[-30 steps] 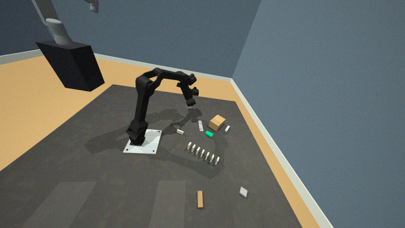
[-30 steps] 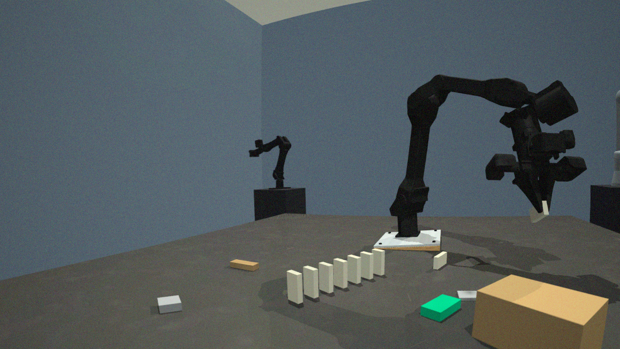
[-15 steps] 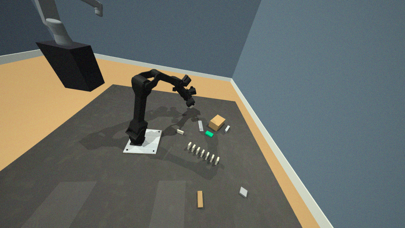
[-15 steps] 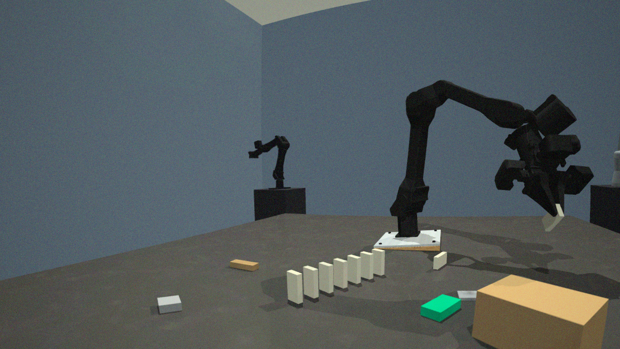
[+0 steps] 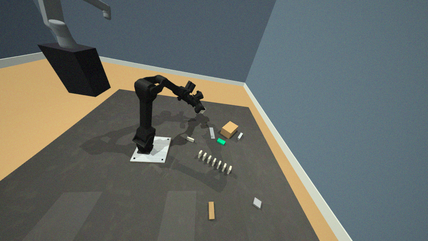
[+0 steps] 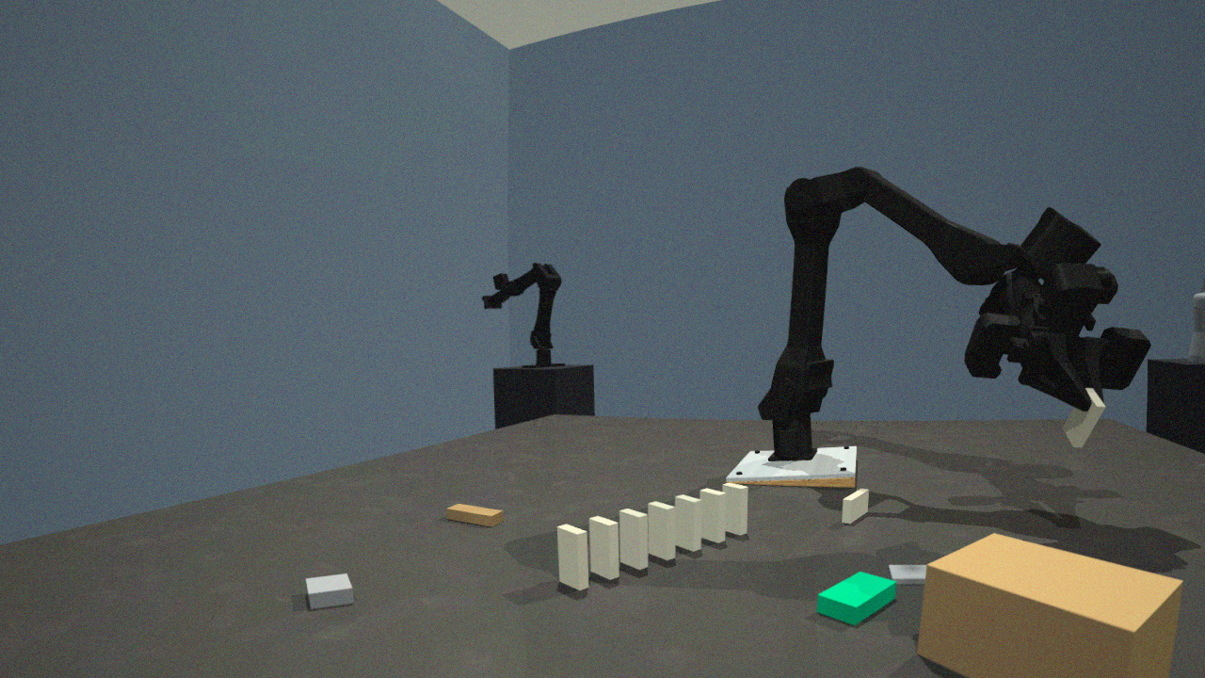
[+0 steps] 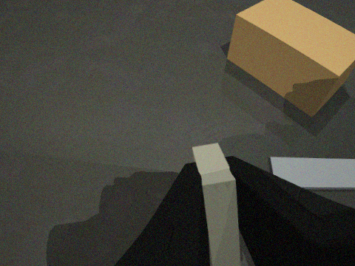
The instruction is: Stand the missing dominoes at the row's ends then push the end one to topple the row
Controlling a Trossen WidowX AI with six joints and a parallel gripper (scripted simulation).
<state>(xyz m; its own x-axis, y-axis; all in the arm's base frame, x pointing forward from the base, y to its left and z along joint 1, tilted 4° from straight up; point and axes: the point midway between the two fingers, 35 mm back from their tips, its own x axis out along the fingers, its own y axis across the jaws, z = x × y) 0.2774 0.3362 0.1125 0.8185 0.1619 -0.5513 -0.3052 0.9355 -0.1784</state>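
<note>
Now: the flat grey strip 12 cm to the right of my gripper tip, 12 cm below it and 8 cm ahead of it. Also, from my gripper tip: green block 20 cm to the right, 15 cm ahead, 12 cm below; tan box 21 cm ahead, 10 cm below, 8 cm to the right; tan bar 60 cm to the right, 12 cm below, 8 cm ahead.
</note>
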